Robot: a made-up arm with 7 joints. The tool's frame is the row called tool. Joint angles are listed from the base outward.
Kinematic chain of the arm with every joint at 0, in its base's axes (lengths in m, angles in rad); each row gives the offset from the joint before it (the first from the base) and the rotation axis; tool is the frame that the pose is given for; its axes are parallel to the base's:
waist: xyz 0 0 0 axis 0 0.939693 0.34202
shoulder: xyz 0 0 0 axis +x
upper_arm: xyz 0 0 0 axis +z
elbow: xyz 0.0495 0 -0.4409 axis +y
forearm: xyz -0.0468 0 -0.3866 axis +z
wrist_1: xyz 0 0 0 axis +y
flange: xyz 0 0 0 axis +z
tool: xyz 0 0 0
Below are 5 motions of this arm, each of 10 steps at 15 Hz.
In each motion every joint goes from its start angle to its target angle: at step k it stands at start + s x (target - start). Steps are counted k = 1, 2, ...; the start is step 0. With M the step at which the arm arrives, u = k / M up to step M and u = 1 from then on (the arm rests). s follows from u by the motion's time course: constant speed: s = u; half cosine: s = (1 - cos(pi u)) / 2; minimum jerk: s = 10 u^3 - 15 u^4 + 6 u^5.
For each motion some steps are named. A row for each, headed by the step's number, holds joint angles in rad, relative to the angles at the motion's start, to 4 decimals.
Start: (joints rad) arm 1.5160 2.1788 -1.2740 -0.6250 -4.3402 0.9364 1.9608
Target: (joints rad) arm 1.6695 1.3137 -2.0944 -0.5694 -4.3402 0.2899 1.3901
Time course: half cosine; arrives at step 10
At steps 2, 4, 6, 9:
2: 0.0147 -0.0826 -0.0783 0.0053 0.0000 -0.0617 -0.0545
4: 0.0530 -0.2989 -0.2834 0.0192 0.0000 -0.2234 -0.1972
6: 0.1005 -0.5662 -0.5370 0.0364 0.0000 -0.4231 -0.3735
9: 0.1497 -0.8439 -0.8003 0.0542 0.0000 -0.6307 -0.5567

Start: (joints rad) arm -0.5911 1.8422 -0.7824 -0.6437 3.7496 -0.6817 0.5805
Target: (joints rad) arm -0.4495 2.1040 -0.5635 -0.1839 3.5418 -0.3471 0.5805
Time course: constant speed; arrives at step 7
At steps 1, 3, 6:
1: 0.0202 0.0374 0.0313 0.0657 -0.0297 0.0478 0.0000
3: 0.0607 0.1122 0.0938 0.1971 -0.0891 0.1434 0.0000
6: 0.1214 0.2244 0.1876 0.3941 -0.1781 0.2868 0.0000

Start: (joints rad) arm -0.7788 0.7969 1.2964 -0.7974 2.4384 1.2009 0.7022
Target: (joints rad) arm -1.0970 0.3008 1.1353 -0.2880 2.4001 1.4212 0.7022
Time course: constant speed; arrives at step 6
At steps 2, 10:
2: -0.1061 -0.1654 -0.0537 0.1698 -0.0128 0.0734 0.0000
10: -0.3182 -0.4961 -0.1611 0.5094 -0.0383 0.2203 0.0000

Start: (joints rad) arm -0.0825 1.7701 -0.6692 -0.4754 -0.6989 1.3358 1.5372
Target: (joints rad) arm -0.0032 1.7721 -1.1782 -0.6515 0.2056 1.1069 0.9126
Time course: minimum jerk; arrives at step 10
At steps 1, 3, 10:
1: 0.0007 0.0000 -0.0044 -0.0015 0.0077 -0.0020 -0.0053
3: 0.0129 0.0003 -0.0830 -0.0287 0.1475 -0.0373 -0.1019
10: 0.0793 0.0020 -0.5090 -0.1761 0.9045 -0.2289 -0.6246

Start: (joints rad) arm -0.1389 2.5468 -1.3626 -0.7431 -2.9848 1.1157 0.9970
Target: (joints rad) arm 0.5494 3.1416 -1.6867 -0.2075 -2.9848 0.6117 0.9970
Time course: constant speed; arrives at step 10
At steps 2, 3, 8, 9, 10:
2: 0.1377 0.1190 -0.0648 0.1071 0.0000 -0.1008 0.0000
3: 0.2065 0.1784 -0.0972 0.1607 0.0000 -0.1512 0.0000
8: 0.5506 0.4758 -0.2593 0.4285 0.0000 -0.4032 0.0000
9: 0.6195 0.5353 -0.2917 0.4820 0.0000 -0.4536 0.0000
10: 0.6883 0.5948 -0.3241 0.5356 0.0000 -0.5040 0.0000

